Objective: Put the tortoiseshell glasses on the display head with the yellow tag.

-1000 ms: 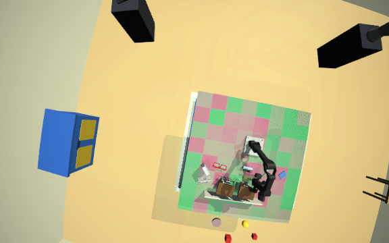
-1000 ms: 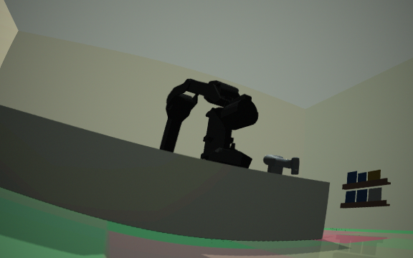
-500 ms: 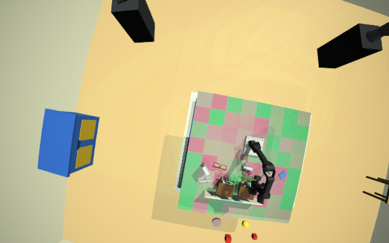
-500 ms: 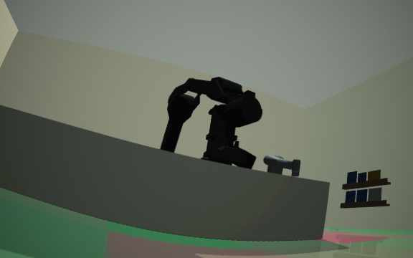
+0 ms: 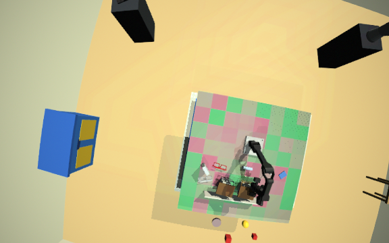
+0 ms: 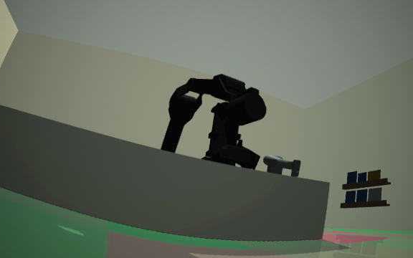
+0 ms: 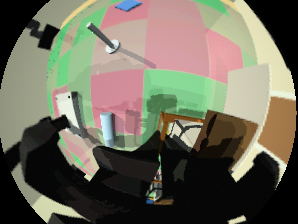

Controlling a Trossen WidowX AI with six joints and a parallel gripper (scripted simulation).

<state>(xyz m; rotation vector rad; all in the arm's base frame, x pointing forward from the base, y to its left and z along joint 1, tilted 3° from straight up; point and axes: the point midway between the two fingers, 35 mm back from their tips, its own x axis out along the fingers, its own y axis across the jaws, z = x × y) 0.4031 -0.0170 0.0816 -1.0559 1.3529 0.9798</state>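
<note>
Now: gripper tip 6 cm short of the display head, 5 cm to the left of it and 1 cm above it. Also, from my gripper tip: blue block 4 cm behind, 39 cm to the left, 6 cm below; then white base 16 cm ahead, 19 cm to the right, 1 cm below.
</note>
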